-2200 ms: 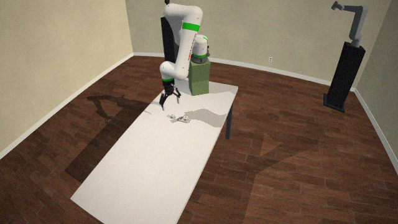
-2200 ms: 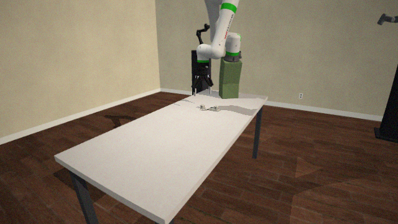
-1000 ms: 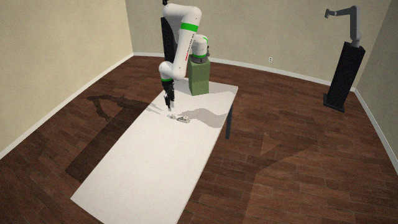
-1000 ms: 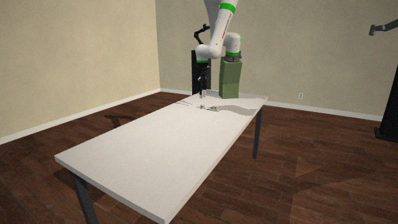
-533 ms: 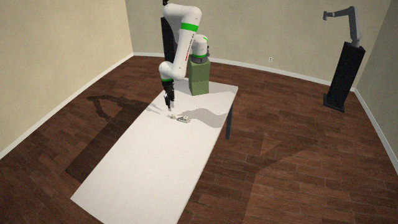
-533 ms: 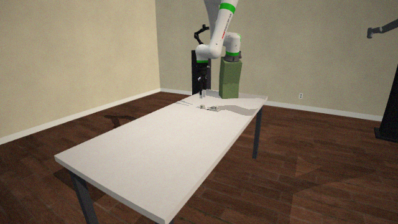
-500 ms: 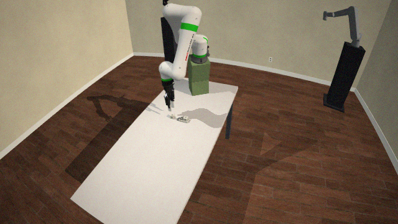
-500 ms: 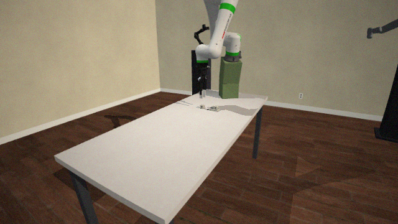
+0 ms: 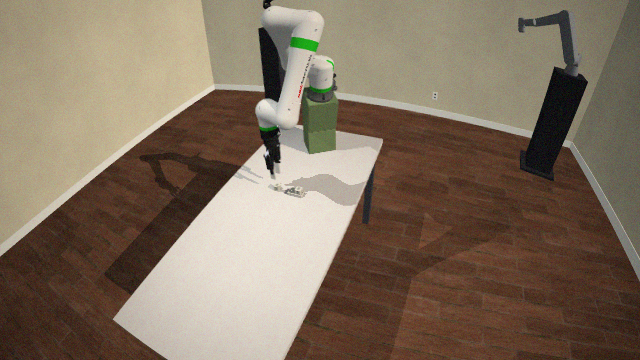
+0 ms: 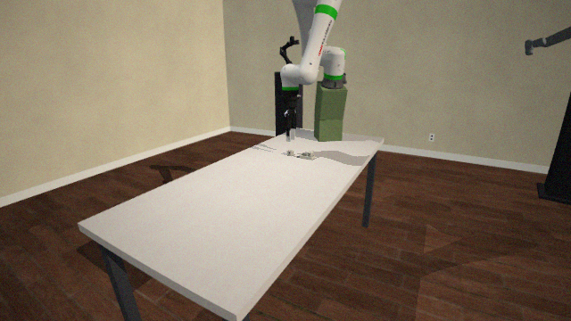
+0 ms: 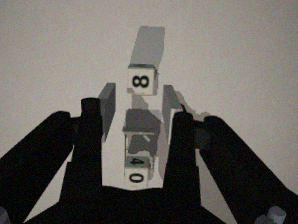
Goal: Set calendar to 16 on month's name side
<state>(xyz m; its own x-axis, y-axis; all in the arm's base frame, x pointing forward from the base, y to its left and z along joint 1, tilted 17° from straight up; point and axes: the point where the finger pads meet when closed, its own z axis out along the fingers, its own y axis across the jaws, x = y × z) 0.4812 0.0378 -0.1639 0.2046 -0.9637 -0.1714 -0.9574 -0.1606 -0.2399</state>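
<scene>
My hand is 110 mm above the cube. Also, from my hand: white calendar tray 110 mm to the left, 110 mm below, 20 mm behind.
</scene>
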